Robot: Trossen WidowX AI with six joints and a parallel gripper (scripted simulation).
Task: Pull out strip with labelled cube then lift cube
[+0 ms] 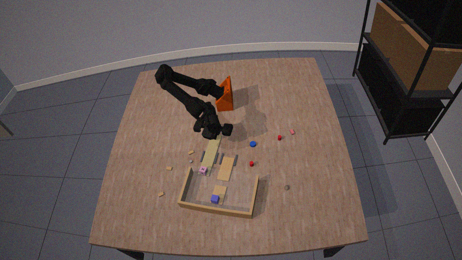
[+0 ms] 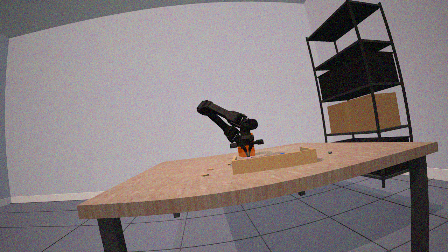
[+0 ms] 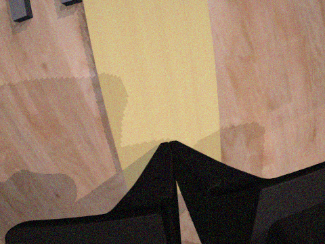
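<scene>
My gripper tip is 9 cm short of the strip and 2 cm to the left of it. Round my gripper tip: pink block (39 cm to the left, 2 cm behind); then small grey disc (13 cm ahead, 12 cm to the right); then blue disc (19 cm to the left, 4 cm ahead).
</scene>
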